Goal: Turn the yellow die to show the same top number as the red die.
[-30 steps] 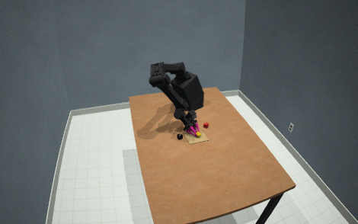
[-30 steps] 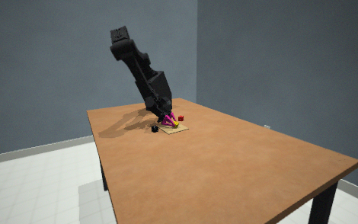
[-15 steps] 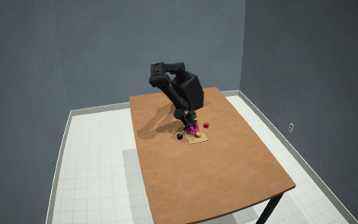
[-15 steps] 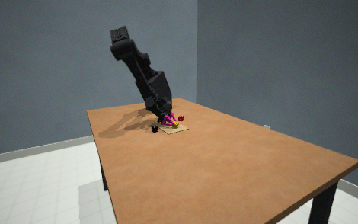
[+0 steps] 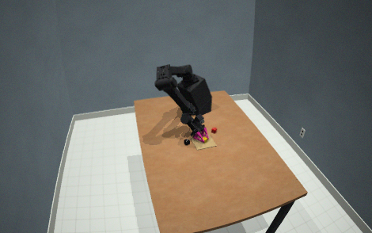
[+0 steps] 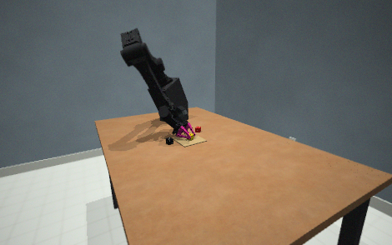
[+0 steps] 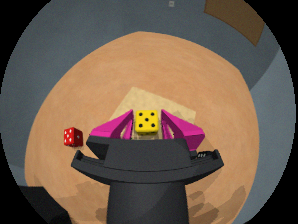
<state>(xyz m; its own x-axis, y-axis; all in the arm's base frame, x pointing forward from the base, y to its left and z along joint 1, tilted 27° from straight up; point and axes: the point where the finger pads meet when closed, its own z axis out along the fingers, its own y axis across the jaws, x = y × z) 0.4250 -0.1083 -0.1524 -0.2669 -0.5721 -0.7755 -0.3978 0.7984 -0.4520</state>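
Right now my hand is 10 mm past the yellow die and 10 mm above it. Round my hand: red die (90 mm behind, 110 mm to the left, 10 mm below); then tan mat (10 mm behind, 10 mm to the right, 20 mm below); then black die (30 mm behind, 120 mm to the right, 10 mm below).
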